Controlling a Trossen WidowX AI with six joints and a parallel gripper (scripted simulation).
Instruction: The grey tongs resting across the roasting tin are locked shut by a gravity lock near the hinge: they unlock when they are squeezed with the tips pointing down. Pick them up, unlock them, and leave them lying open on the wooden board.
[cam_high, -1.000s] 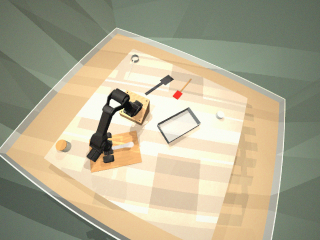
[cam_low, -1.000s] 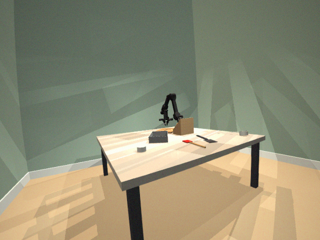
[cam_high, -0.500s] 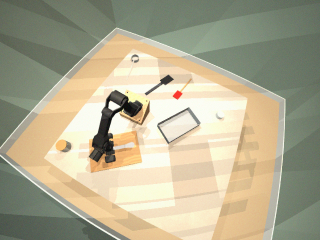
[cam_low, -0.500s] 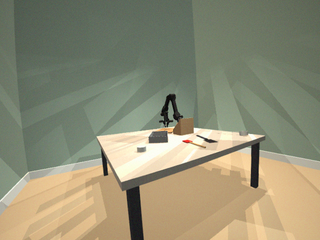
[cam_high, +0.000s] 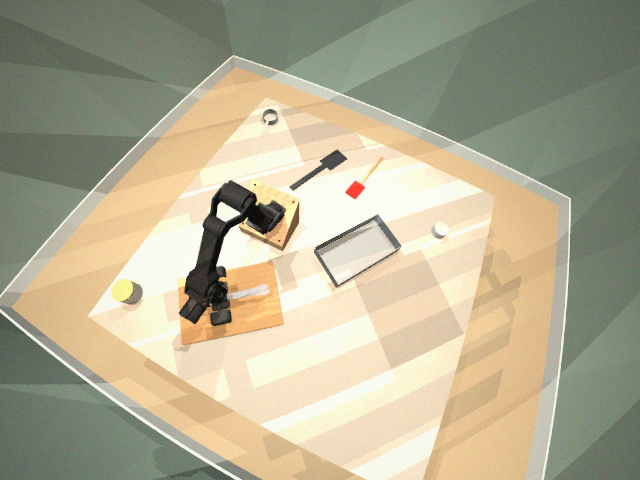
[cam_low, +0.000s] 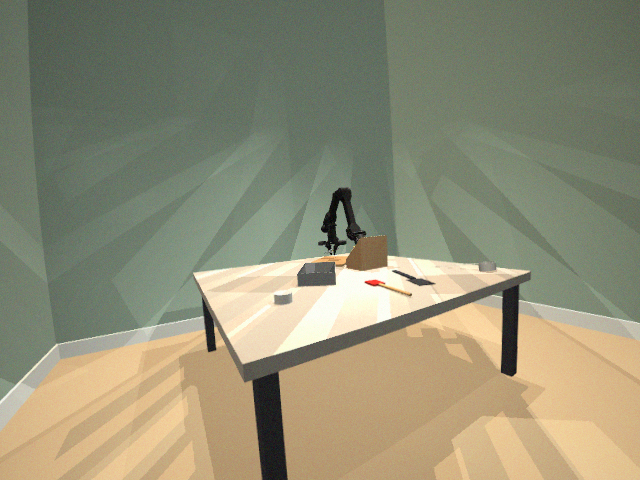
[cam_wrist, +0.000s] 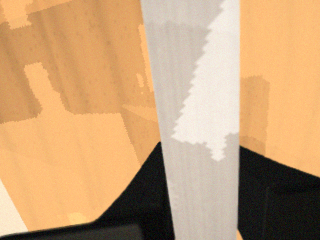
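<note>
My gripper tip is 40 mm above the wooden board. From my gripper tip the other things lie so: black spatula: 710 mm to the left, 50 mm behind, 40 mm below; roasting tin: 440 mm to the left, 290 mm ahead, 20 mm below; cork cylinder: 320 mm behind, 190 mm to the right, 10 mm below.
</note>
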